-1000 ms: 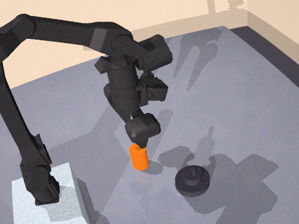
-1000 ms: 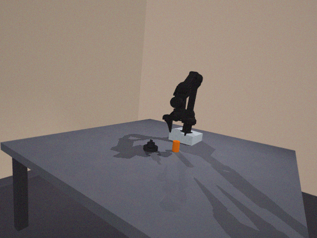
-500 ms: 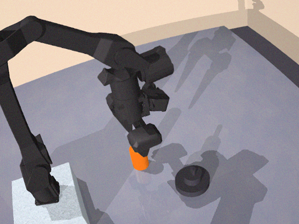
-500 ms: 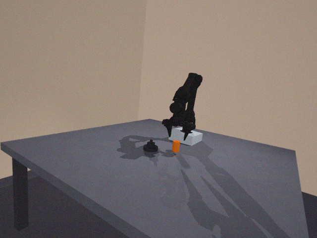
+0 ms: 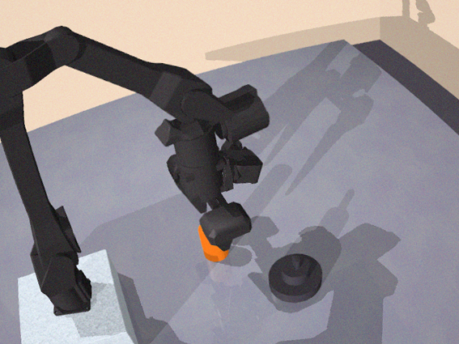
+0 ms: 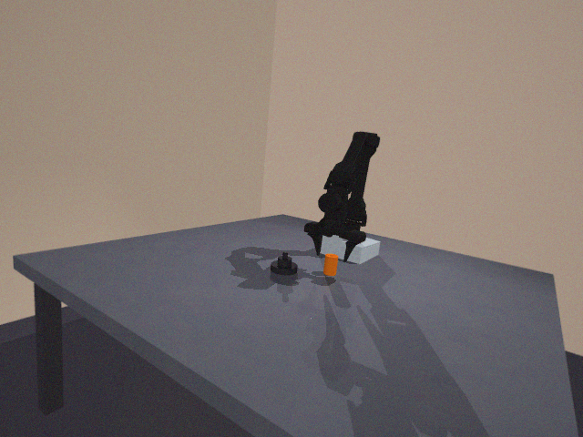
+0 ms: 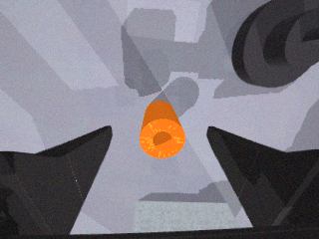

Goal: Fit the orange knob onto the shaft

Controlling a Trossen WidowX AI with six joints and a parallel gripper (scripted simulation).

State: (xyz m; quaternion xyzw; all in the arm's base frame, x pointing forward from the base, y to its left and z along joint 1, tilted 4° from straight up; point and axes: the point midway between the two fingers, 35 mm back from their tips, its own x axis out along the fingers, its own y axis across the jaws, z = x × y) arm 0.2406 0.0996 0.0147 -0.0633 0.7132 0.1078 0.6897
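Now: gripper tip 20 mm above the orange knob. From my gripper tip the other things lie so: round dark pedestal (110 mm ahead, 100 mm to the right, 20 mm below).
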